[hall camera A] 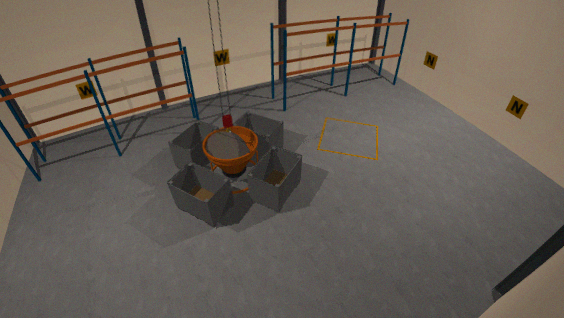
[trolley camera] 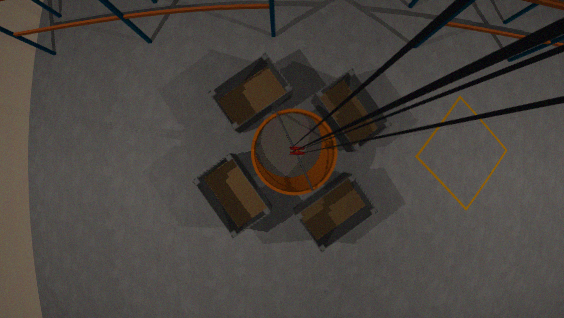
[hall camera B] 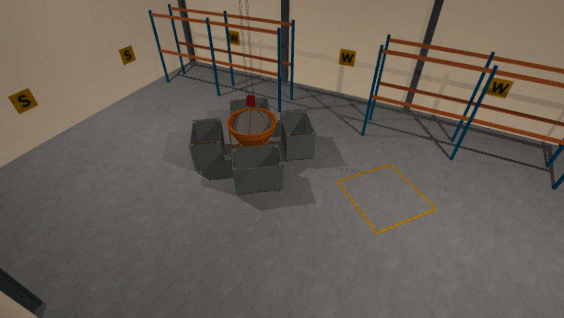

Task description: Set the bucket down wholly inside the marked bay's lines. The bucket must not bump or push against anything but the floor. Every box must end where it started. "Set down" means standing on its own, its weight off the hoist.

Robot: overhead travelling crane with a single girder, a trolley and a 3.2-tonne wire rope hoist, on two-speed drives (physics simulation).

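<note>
An orange bucket (hall camera A: 234,164) (hall camera B: 252,135) (trolley camera: 326,160) is upright amid several grey open-topped boxes, close to them on all sides. Whether its base touches the floor is hard to tell. The boxes are the southeast one (hall camera A: 215,207) (hall camera B: 207,154) (trolley camera: 247,194), the northeast one (hall camera A: 287,180) (hall camera B: 258,177) (trolley camera: 336,207), the northwest one (hall camera B: 302,147) and the southwest one (trolley camera: 256,92). My gripper, the red hook block (hall camera A: 227,121) (hall camera B: 250,101) (trolley camera: 297,150), is over the bucket's middle, shut on its bail. The yellow-lined bay (hall camera A: 377,142) (hall camera B: 357,206) (trolley camera: 441,182) lies north of the boxes.
Two blue and orange racks stand along the west wall: the south rack (hall camera A: 102,113) (hall camera B: 279,70) and the north rack (hall camera A: 284,70) (hall camera B: 474,113). In the trolley view the hoist ropes slant from the hook block toward the upper right, across the northwest box and the bay.
</note>
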